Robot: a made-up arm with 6 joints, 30 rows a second.
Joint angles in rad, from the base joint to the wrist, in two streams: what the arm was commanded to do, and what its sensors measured. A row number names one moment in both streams.
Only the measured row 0 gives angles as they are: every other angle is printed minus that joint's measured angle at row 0.
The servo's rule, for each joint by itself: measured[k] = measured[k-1] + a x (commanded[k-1-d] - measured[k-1]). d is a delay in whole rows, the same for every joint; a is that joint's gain. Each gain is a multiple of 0.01, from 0.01 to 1. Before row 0 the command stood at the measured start. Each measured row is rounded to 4 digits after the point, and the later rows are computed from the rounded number. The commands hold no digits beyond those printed.
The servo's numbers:
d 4
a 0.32 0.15 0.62 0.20 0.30 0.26
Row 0, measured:
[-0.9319 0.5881 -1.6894 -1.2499 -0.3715 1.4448]
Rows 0 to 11, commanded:
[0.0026 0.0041 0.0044 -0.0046 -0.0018 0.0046]
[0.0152 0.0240 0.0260 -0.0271 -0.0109 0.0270]
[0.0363 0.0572 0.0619 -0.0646 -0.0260 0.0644]
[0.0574 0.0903 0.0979 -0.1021 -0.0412 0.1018]
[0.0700 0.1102 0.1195 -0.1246 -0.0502 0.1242]
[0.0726 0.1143 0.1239 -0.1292 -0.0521 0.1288]
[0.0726 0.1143 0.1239 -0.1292 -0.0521 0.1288]
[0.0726 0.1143 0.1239 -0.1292 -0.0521 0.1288]
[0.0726 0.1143 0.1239 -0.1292 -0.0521 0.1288]
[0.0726 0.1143 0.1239 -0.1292 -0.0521 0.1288]
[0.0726 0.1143 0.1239 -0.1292 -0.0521 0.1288]
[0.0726 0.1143 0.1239 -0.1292 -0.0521 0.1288]
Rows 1 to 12, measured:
[0.0000 0.0000 0.0000 0.0000 0.0000 0.0000]
[0.0000 0.0000 0.0000 0.0000 0.0000 0.0000]
[0.0000 0.0000 0.0000 0.0000 0.0000 0.0000]
[0.0000 0.0000 0.0000 0.0000 0.0000 0.0000]
[0.0008 0.0006 0.0027 -0.0009 -0.0005 0.0012]
[0.0054 0.0041 0.0171 -0.0061 -0.0036 0.0079]
[0.0153 0.0121 0.0449 -0.0178 -0.0103 0.0226]
[0.0288 0.0238 0.0778 -0.0347 -0.0196 0.0432]
[0.0420 0.0368 0.1037 -0.0527 -0.0288 0.0643]
[0.0518 0.0484 0.1162 -0.0680 -0.0358 0.0811]
[0.0585 0.0583 0.1210 -0.0802 -0.0407 0.0935]
[0.0630 0.0667 0.1228 -0.0900 -0.0441 0.1027]

